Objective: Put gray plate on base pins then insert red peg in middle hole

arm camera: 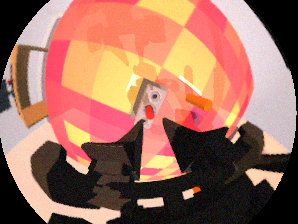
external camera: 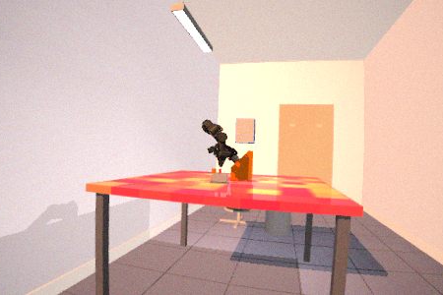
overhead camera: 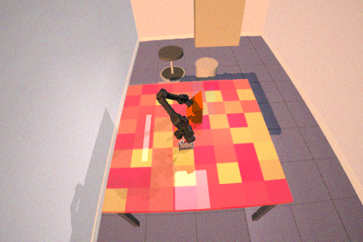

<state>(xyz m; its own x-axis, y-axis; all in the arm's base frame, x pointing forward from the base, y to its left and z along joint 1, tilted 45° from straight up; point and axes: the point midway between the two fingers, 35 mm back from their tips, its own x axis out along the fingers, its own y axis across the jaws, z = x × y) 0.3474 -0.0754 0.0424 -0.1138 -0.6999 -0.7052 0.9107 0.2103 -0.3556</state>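
Right now the red peg is 50 mm below my gripper tip. From my gripper tip the other things lie so: gray plate 50 mm below; then orange piece 120 mm behind, 70 mm to the right, 60 mm below; then gray base 90 mm below.
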